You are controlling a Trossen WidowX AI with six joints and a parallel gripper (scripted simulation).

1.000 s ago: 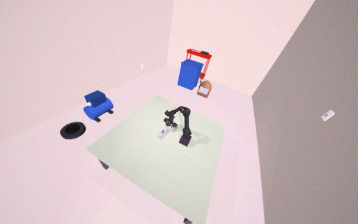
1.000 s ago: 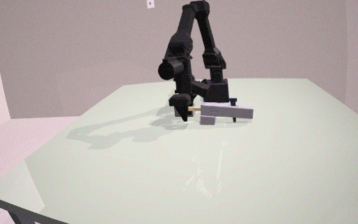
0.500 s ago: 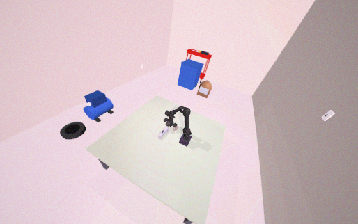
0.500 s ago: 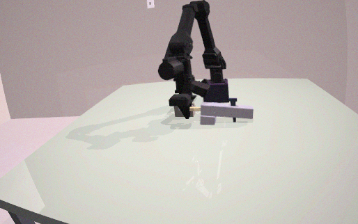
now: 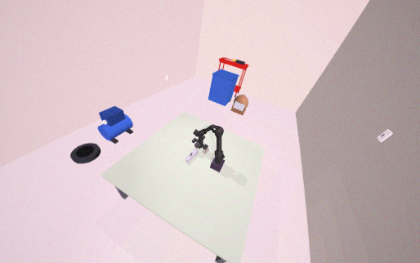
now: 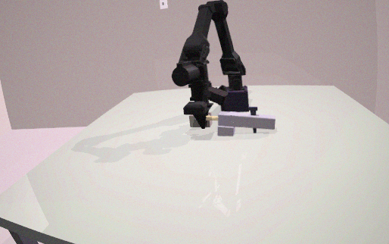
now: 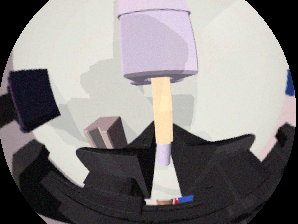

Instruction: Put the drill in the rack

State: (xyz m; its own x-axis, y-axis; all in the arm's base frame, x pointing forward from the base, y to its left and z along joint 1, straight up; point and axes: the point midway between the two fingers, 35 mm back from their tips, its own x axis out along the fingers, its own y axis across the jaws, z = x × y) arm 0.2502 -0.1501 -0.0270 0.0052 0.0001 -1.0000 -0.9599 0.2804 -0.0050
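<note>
Now: gripper tip 1 cm short of the drill, 4 cm to the right of it and 3 cm below it. Round my gripper tip: rack: 8 cm behind, 1 cm to the right; then dark blue key: 4 cm ahead, 16 cm to the left, 3 cm above; then lavender block: 4 cm ahead, 13 cm to the left, 1 cm above.
</note>
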